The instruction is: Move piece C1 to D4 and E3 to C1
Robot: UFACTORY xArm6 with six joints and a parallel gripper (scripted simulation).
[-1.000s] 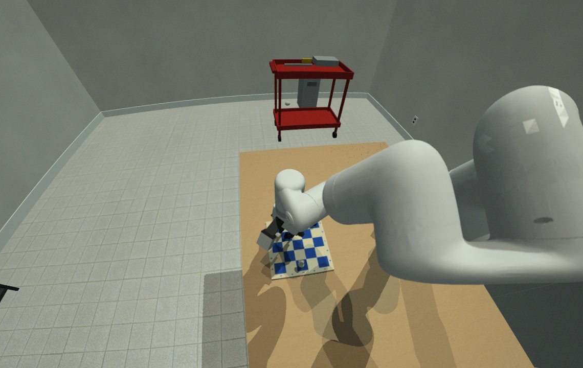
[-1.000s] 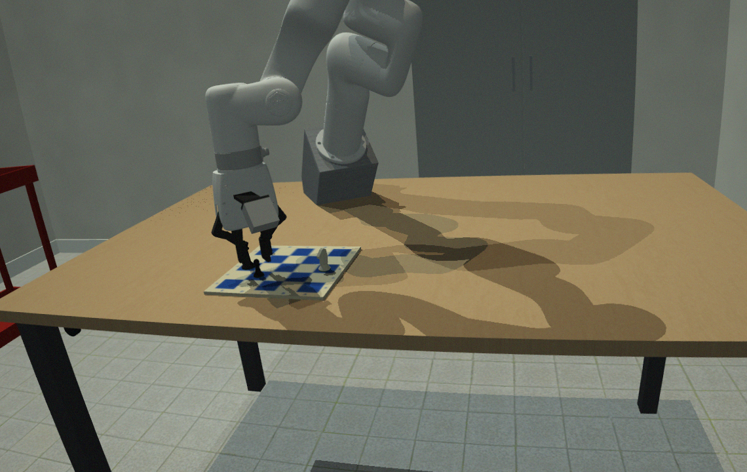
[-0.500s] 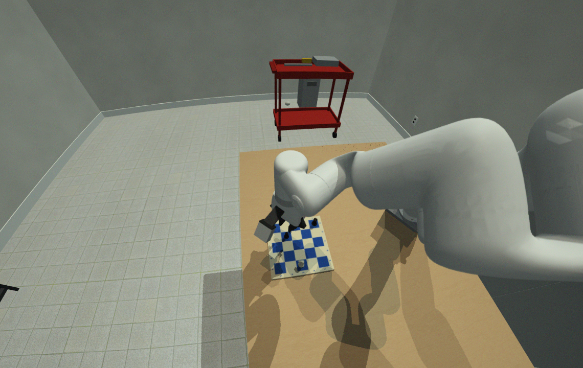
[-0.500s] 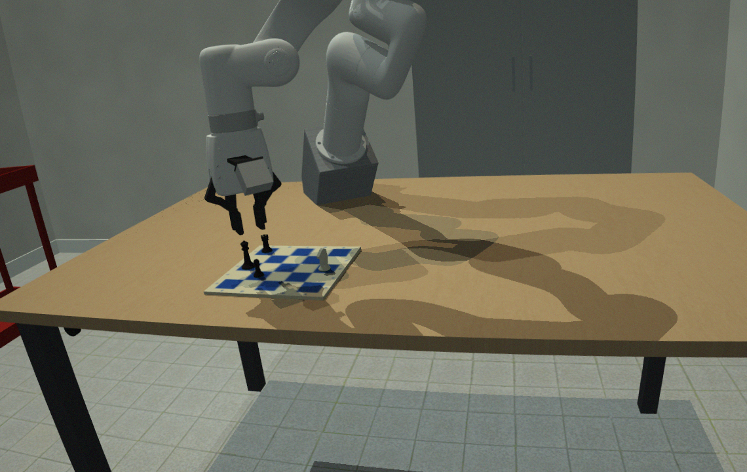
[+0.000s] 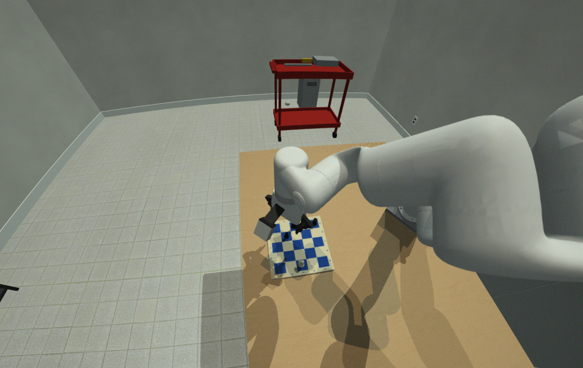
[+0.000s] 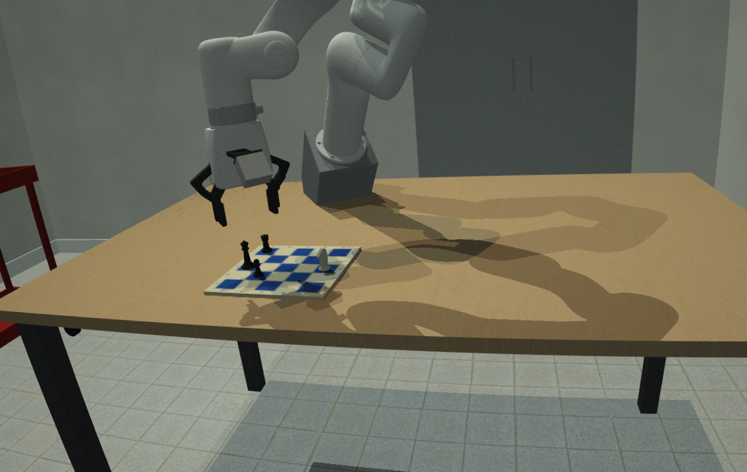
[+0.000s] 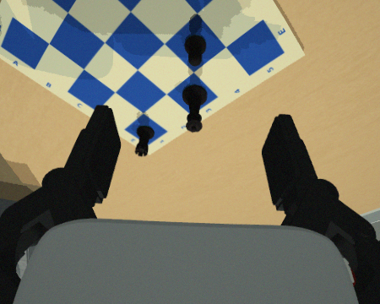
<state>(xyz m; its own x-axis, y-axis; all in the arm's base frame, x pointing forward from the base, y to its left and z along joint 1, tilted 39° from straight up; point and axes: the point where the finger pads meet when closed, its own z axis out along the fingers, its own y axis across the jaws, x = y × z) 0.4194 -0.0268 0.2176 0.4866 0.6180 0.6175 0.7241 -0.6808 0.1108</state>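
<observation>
Now: hand 30 mm past the black piece, 50 mm to the left of it and 90 mm above it. Also, from my hand: white piece (60 mm behind, 100 mm to the left, 100 mm below); blue-and-cream chessboard (40 mm behind, 30 mm to the left, 120 mm below).
</observation>
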